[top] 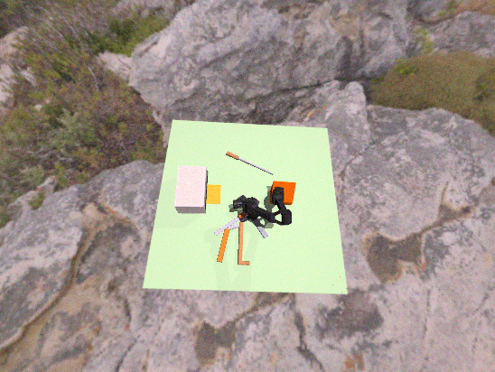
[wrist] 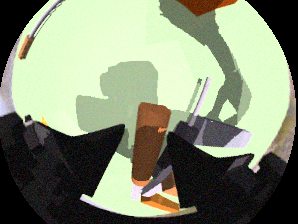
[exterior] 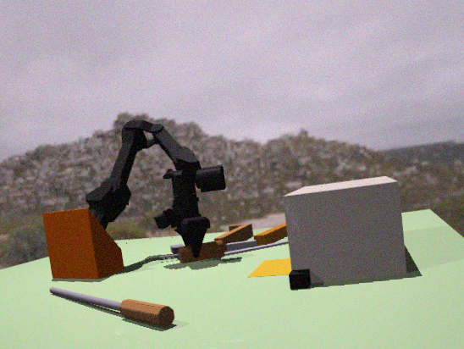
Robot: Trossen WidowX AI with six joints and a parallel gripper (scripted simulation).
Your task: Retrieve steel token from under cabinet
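My gripper tip is 10 cm past the grey bar and 10 cm to the right of it. Round my gripper tip: grey token: 42 cm ahead, 6 cm to the right, 1 cm below; then orange bar: 13 cm ahead, 26 cm to the left.
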